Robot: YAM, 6 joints.
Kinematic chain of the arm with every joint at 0, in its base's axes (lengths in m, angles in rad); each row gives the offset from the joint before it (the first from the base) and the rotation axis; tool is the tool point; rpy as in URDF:
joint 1: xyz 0 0 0.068 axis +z
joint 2: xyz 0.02 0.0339 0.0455 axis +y
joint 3: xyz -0.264 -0.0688 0 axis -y
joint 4: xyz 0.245 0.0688 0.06 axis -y
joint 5: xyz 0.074 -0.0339 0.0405 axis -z
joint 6: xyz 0.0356 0 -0.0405 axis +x
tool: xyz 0 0 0 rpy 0 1.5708 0
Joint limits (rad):
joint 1: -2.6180..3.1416
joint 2: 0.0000..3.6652
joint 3: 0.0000..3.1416
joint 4: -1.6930..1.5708
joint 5: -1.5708..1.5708
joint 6: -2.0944..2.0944
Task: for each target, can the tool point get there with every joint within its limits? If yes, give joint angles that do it. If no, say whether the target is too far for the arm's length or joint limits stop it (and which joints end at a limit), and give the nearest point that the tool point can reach.
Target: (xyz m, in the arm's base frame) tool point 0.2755 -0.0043 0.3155
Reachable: yes | joints -0.0489 1.2328 1.0398 -0.3825 -0.2596 1.7039
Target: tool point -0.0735 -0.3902 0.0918
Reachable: yes | joints -1.6832 2.1982 1.3597 -0.5983 0.9673 -1.6188
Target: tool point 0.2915 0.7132 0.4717
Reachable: no: too far | nearest point 0.2213 0.5413 0.3831 | short by 0.206 m
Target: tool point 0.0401 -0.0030 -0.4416
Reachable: no: joint limits stop it (at a limit: joint 2) | nearest point 0.0885 -0.0066 -0.3431 | short by 0.110 m
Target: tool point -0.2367 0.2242 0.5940
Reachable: yes | joints -0.8633 0.9971 2.8590 0.7652 1.2872 1.4152
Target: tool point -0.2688 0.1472 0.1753
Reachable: yes | joints 2.5844 1.7982 1.1906 -1.0482 -0.5034 1.2620
